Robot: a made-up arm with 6 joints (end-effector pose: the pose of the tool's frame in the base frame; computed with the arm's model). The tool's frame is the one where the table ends. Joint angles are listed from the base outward.
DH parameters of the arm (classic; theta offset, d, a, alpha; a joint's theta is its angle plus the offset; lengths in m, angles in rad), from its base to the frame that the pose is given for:
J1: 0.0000 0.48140 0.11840 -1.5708
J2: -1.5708 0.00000 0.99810 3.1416
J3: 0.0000 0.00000 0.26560 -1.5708
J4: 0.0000 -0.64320 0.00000 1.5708
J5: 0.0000 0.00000 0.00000 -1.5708
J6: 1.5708 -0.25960 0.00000 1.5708
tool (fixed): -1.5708 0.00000 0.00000 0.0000
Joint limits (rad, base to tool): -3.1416..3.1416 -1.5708..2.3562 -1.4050..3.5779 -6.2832..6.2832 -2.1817..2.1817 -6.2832..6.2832
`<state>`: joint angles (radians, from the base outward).
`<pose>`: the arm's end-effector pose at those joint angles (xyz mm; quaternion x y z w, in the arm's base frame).
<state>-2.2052 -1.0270 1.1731 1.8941 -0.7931 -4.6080</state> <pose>738.1 1299.0 1474.1 -0.1436 -0.4886 0.5973 0.6196</pose>
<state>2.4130 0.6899 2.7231 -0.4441 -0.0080 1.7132</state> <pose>-86.3 75.8 1941.6 0.5267 -0.5379 0.2186 0.6208</pose>
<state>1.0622 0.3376 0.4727 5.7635 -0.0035 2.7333</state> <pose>636.5 1142.6 1807.2 -0.7541 -0.4781 0.1756 0.4147</pose>
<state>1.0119 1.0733 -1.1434 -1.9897 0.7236 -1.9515</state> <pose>476.5 465.7 170.9 0.5653 -0.2397 -0.6023 0.5101</pose>
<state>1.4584 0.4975 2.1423 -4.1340 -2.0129 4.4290</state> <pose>213.5 139.5 1860.1 0.7979 -0.1290 -0.3650 0.4621</pose>
